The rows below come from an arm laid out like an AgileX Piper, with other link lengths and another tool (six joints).
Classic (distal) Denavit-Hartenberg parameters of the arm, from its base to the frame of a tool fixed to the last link. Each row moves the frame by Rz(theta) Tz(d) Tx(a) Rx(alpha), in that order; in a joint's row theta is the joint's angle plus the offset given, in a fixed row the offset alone. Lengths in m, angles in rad.
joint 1: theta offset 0, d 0.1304, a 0, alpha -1.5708
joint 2: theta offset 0.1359, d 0, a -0.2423, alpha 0
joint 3: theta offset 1.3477, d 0, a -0.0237, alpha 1.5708
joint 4: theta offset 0, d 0.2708, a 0, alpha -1.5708
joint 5: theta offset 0, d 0, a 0, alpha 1.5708
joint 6: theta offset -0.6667, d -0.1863, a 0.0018, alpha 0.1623
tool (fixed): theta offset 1.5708, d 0.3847, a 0, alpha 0
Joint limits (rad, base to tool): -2.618..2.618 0..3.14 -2.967..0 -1.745..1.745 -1.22..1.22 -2.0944..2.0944
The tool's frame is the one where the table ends.
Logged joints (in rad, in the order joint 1, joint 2, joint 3, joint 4, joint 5, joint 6), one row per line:
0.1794 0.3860 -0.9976 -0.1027 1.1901 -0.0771
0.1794 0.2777 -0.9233 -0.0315 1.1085 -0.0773
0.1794 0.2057 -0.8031 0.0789 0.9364 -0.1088
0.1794 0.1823 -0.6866 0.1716 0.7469 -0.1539
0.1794 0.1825 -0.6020 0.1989 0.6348 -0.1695
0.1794 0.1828 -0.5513 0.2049 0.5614 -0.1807
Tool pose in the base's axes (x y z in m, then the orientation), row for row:
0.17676 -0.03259 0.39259 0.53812 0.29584 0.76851 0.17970
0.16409 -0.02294 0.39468 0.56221 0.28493 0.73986 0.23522
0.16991 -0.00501 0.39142 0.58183 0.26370 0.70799 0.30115
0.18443 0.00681 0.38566 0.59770 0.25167 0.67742 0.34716
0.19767 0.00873 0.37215 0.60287 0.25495 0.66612 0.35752
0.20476 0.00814 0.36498 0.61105 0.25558 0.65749 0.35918
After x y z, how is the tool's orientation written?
As a quaternion, w x y z.
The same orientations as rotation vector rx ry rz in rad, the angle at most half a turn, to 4 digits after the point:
0.7038 1.8283 0.4275
0.6710 1.7423 0.5539
0.6159 1.6536 0.7034
0.5840 1.5719 0.8056
0.5903 1.5424 0.8278
0.5898 1.5173 0.8289

